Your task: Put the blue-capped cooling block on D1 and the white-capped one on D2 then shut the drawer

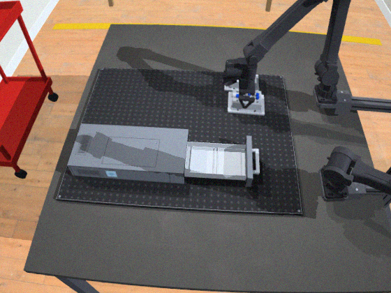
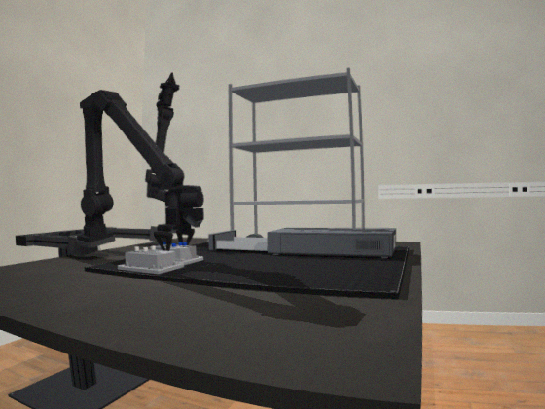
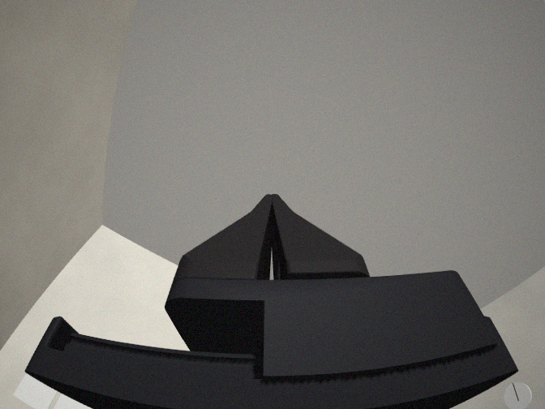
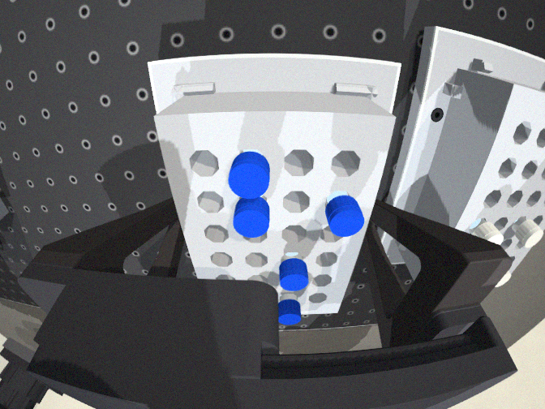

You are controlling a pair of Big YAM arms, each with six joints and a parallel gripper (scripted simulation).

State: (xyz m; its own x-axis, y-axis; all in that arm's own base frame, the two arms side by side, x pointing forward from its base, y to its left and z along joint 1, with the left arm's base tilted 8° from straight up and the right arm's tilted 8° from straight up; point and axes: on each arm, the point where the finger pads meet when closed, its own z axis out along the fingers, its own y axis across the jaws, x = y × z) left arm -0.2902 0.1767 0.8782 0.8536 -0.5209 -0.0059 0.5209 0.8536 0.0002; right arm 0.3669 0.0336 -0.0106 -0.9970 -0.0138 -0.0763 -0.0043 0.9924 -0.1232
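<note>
My right gripper is now 10 mm past the slot D1 and 30 mm above it. The rest, counted from my right hand: cooler COLD: 240 mm ahead, 360 mm to the left, 10 mm above; then slot D2: 20 mm ahead, 140 mm to the right, 30 mm below; then perforated deck: 240 mm ahead, 180 mm to the left, 40 mm below.
</note>
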